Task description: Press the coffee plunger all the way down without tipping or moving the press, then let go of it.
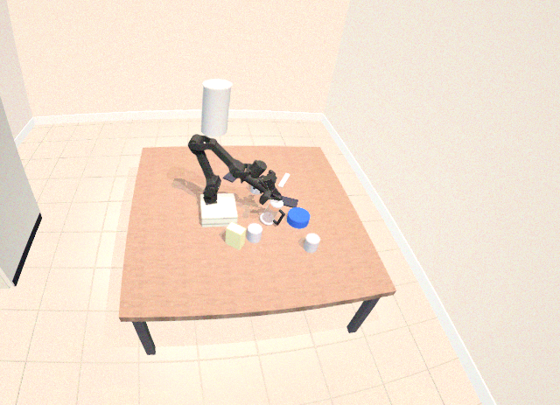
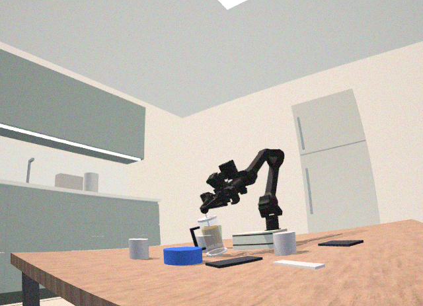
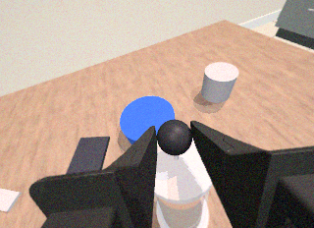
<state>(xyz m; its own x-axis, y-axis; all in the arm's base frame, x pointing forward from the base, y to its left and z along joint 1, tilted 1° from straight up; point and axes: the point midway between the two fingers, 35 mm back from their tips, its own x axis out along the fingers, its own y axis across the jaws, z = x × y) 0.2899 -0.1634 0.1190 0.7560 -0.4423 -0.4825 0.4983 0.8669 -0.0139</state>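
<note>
My gripper tip is 9 cm above the glass coffee press and 2 cm past it. Round my gripper tip: blue round dish (15 cm below, 12 cm ahead, 2 cm to the right); yellow block (26 cm behind, 12 cm below, 9 cm to the right).
</note>
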